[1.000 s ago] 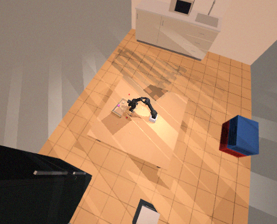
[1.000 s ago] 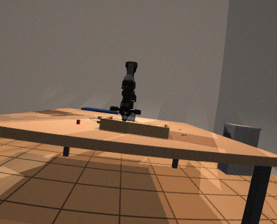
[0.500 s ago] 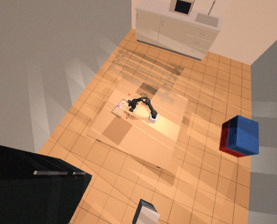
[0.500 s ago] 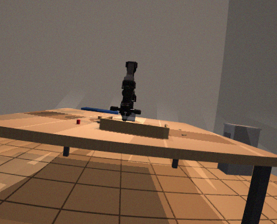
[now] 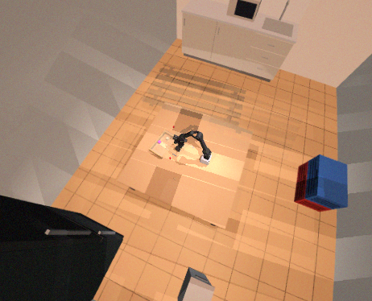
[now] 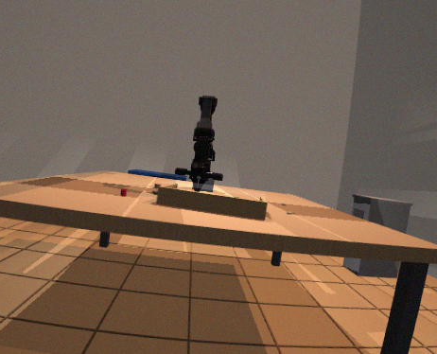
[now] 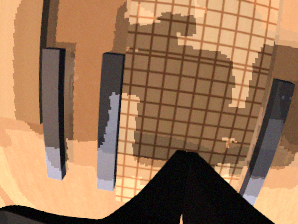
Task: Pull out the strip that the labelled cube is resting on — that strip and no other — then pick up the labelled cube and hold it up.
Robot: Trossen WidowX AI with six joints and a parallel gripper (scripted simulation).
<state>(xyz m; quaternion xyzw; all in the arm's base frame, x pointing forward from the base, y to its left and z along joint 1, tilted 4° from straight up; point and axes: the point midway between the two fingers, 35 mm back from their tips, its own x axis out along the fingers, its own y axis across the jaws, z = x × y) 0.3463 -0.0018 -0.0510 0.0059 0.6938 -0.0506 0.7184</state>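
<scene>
Right now the checkered strip is 100 mm ahead of my gripper tip and 10 mm to the right of it.
</scene>
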